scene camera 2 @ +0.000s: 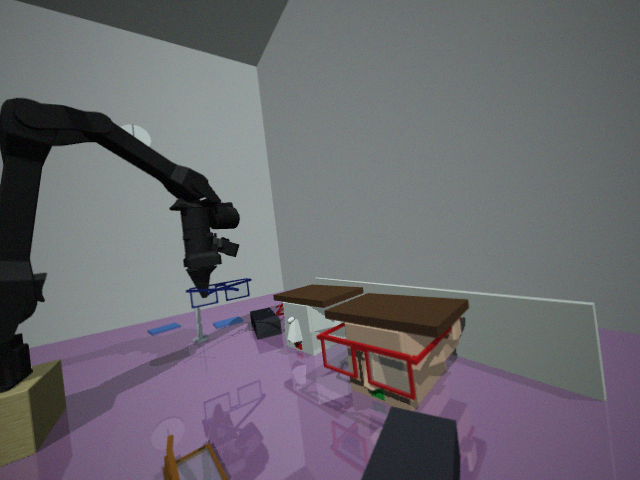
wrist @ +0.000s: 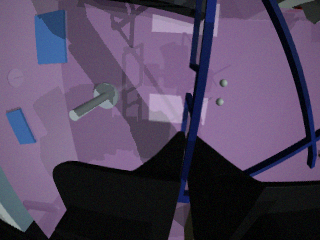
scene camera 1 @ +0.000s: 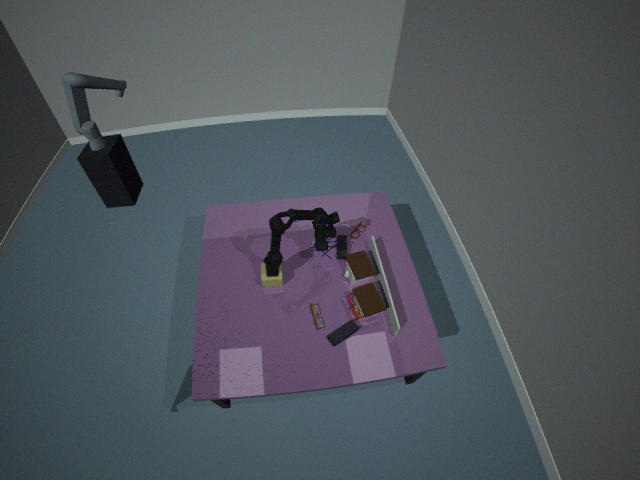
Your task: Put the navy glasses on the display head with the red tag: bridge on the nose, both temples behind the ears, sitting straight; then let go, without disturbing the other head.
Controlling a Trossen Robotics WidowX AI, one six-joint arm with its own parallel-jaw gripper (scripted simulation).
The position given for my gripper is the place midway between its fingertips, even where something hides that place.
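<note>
I can see my gripper point(scene camera 2: 204, 297), and the wrist view shows my gripper too point(wrist: 184, 138). There is a dark case point(scene camera 2: 265, 323). An upright panel point(scene camera 2: 554, 341) is in the scene as well, visible again in scene camera 1 point(scene camera 1: 394, 323). I see a tan display head point(scene camera 2: 406, 324), and scene camera 1 gives me the tan display head too point(scene camera 1: 367, 302). Then there are a pale display head point(scene camera 2: 304, 307) and a post stand point(wrist: 105, 95).
</note>
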